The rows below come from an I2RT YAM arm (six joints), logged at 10 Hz.
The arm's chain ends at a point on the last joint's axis. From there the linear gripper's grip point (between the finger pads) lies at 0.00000 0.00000 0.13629 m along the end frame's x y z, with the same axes.
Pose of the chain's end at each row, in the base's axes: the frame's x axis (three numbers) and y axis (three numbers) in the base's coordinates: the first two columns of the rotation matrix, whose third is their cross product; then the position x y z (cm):
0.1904, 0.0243, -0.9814, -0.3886, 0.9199, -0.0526, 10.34, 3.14, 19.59
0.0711, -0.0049, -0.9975, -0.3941, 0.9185, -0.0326, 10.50, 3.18, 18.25
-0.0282, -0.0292, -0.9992, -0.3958, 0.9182, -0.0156, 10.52, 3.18, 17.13
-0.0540, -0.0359, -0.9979, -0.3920, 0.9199, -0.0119, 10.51, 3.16, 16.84
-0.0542, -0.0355, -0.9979, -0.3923, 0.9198, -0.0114, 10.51, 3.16, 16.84
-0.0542, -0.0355, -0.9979, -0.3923, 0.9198, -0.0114, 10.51, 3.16, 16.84
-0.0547, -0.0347, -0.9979, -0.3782, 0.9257, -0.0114, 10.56, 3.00, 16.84
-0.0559, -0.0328, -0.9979, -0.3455, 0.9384, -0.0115, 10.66, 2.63, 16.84
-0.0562, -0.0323, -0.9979, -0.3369, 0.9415, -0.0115, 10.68, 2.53, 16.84
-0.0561, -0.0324, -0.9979, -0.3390, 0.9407, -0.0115, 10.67, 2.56, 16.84
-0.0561, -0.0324, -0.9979, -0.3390, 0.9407, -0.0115, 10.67, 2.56, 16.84
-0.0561, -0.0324, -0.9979, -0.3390, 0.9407, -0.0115, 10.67, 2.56, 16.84
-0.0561, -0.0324, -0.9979, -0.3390, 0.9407, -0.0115, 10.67, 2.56, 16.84
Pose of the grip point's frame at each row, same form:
0.1904, 0.0243, -0.9814, -0.3886, 0.9199, -0.0526, 22.63, 8.47, 22.11
0.0711, -0.0049, -0.9975, -0.3941, 0.9185, -0.0326, 22.99, 8.57, 19.11
-0.0282, -0.0292, -0.9992, -0.3958, 0.9182, -0.0156, 23.03, 8.56, 16.62
-0.0540, -0.0359, -0.9979, -0.3920, 0.9199, -0.0119, 23.03, 8.48, 15.97
-0.0542, -0.0355, -0.9979, -0.3923, 0.9198, -0.0114, 23.03, 8.49, 15.97
-0.0542, -0.0355, -0.9979, -0.3923, 0.9198, -0.0114, 23.03, 8.49, 15.97
-0.0547, -0.0347, -0.9979, -0.3782, 0.9257, -0.0114, 23.16, 8.14, 15.97
-0.0559, -0.0328, -0.9979, -0.3455, 0.9384, -0.0115, 23.43, 7.32, 15.97
-0.0562, -0.0323, -0.9979, -0.3369, 0.9415, -0.0115, 23.49, 7.10, 15.97
-0.0561, -0.0324, -0.9979, -0.3390, 0.9407, -0.0115, 23.47, 7.16, 15.97
-0.0561, -0.0324, -0.9979, -0.3390, 0.9407, -0.0115, 23.47, 7.16, 15.97
-0.0561, -0.0324, -0.9979, -0.3390, 0.9407, -0.0115, 23.47, 7.16, 15.97
-0.0561, -0.0324, -0.9979, -0.3390, 0.9407, -0.0115, 23.47, 7.16, 15.97

